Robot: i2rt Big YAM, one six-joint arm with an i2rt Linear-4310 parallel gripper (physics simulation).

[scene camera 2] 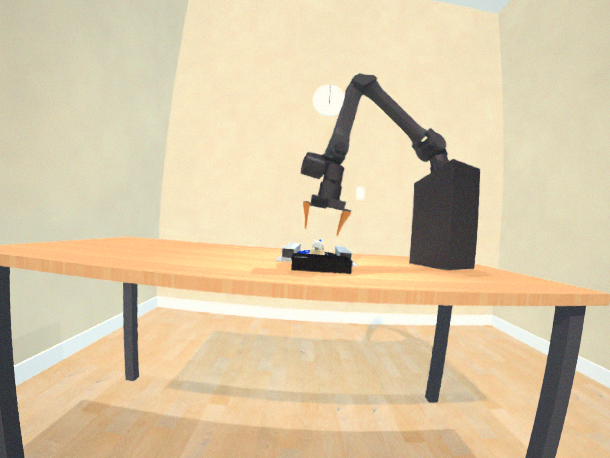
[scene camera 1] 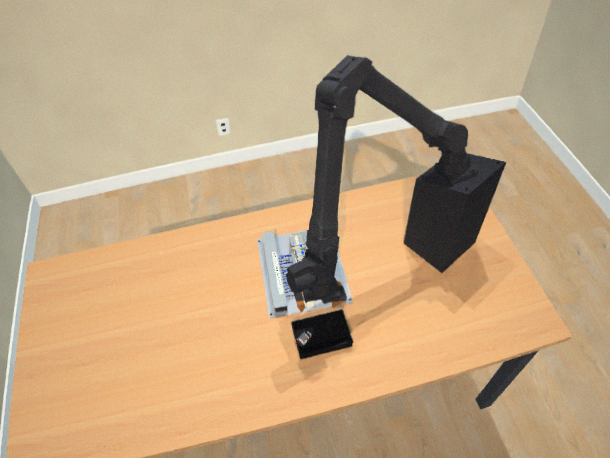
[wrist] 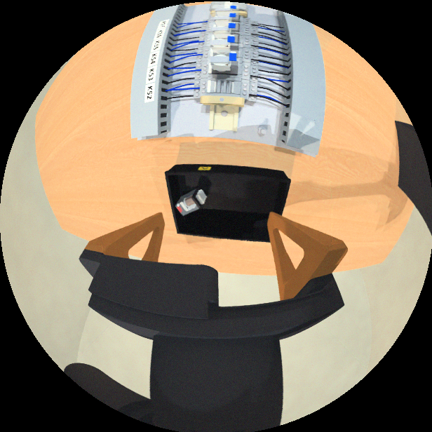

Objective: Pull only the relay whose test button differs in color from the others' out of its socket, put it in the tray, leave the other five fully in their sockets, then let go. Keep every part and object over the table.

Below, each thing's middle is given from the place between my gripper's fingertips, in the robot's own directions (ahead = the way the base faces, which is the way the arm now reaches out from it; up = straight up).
My gripper is now 210 mm to the left of the grey panel (scene camera 1: 292,307), 100 mm above it and 10 mm past it.
